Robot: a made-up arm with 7 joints.
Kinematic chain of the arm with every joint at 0, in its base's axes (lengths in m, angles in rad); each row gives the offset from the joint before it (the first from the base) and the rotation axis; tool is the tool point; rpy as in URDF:
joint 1: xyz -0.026 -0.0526 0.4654 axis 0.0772 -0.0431 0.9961
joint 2: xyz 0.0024 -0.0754 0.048 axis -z
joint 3: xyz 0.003 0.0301 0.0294 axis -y
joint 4: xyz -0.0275 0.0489 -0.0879 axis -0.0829 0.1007 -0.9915
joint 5: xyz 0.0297 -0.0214 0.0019 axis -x
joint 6: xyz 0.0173 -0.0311 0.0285 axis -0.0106 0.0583 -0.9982
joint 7: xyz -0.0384 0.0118 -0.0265 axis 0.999 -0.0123 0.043
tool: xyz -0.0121 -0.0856 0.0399 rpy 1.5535 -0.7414 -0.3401
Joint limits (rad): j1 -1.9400..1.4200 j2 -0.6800..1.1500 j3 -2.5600..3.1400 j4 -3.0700..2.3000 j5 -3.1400..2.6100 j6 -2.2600..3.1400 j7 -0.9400..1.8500
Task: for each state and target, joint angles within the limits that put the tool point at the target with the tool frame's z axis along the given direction. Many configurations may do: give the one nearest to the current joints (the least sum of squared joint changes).
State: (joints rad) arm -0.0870 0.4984 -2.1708 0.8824 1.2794 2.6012 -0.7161
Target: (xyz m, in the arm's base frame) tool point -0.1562 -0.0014 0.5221 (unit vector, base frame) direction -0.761 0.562 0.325
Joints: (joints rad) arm -0.1200 0.0824 -1.6666 0.4646 1.8938 2.2636 -0.5037
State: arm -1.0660 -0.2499 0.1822 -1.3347 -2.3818 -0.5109 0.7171
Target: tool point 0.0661 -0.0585 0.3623 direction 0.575 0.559 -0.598
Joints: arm -1.4016 -0.1137 0.4396 -0.9317 -2.2997 -0.6246 0.4857
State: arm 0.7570 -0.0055 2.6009 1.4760 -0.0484 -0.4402 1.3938
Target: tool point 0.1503 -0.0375 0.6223 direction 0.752 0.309 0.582
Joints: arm 0.3029 -0.2556 2.7725 1.2082 0.0292 -0.5825 1.2538
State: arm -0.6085 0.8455 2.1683 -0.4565 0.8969 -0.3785 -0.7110
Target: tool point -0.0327 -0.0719 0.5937 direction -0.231 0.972 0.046
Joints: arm -0.6126 1.1500 2.3396 -0.9078 0.0022 -0.7329 -0.7058
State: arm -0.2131 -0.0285 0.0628 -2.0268 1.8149 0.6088 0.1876
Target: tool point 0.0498 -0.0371 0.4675 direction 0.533 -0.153 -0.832
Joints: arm 0.1426 0.6686 -0.9013 -2.3711 0.8642 0.5039 0.7521
